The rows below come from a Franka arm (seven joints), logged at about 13 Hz.
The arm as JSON. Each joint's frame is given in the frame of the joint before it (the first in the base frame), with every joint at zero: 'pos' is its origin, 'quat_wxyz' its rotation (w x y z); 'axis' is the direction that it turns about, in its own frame. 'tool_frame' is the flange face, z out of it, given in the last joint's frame.
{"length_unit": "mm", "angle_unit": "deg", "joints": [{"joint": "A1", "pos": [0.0, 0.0, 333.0], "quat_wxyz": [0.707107, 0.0, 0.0, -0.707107], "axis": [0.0, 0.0, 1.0]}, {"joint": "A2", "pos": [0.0, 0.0, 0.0], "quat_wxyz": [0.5, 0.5, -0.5, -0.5], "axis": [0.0, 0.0, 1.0]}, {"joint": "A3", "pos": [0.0, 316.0, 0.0], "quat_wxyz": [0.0, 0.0, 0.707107, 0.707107], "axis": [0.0, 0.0, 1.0]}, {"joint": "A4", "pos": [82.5, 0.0, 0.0], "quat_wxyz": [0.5, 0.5, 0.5, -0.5], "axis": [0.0, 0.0, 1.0]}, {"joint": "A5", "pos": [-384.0, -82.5, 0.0], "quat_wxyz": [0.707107, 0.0, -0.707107, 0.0], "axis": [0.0, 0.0, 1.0]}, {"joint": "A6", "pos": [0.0, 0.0, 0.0], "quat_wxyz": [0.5, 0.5, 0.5, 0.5], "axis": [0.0, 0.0, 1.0]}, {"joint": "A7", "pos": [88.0, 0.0, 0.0], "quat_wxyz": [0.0, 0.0, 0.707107, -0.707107], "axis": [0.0, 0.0, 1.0]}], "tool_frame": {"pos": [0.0, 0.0, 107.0], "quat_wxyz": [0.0, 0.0, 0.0, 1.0]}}
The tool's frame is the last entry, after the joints.
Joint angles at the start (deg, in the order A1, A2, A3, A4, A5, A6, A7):
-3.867, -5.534, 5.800, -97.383, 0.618, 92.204, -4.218
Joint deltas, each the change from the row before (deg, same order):
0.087, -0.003, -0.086, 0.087, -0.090, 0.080, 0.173
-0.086, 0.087, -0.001, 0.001, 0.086, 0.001, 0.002
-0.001, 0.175, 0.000, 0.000, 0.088, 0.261, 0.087
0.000, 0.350, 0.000, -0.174, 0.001, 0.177, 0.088
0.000, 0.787, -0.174, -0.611, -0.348, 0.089, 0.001
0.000, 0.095, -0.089, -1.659, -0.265, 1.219, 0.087
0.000, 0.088, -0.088, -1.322, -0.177, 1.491, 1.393
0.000, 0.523, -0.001, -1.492, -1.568, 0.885, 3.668
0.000, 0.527, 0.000, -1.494, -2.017, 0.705, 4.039
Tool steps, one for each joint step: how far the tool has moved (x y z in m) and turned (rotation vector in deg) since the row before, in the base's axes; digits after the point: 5 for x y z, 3 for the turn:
0.00019, -0.00018, 0.00088, -0.075, -0.173, -0.168
0.00046, -0.00067, -0.00079, 0.092, 0.088, -0.092
0.00135, 0.00010, -0.00120, 0.109, -0.083, -0.092
0.00193, -0.00012, -0.00439, 0.025, 0.347, -0.090
0.00350, -0.00260, -0.01219, -0.296, 1.296, -0.160
0.00108, -0.00143, -0.01281, -0.266, 0.527, -0.161
0.00164, -0.00121, -0.00958, -0.199, -0.096, -1.459
0.00179, -0.00287, -0.01592, -1.666, 1.008, -3.434
0.00096, -0.00354, -0.01613, -2.196, 1.052, -3.644

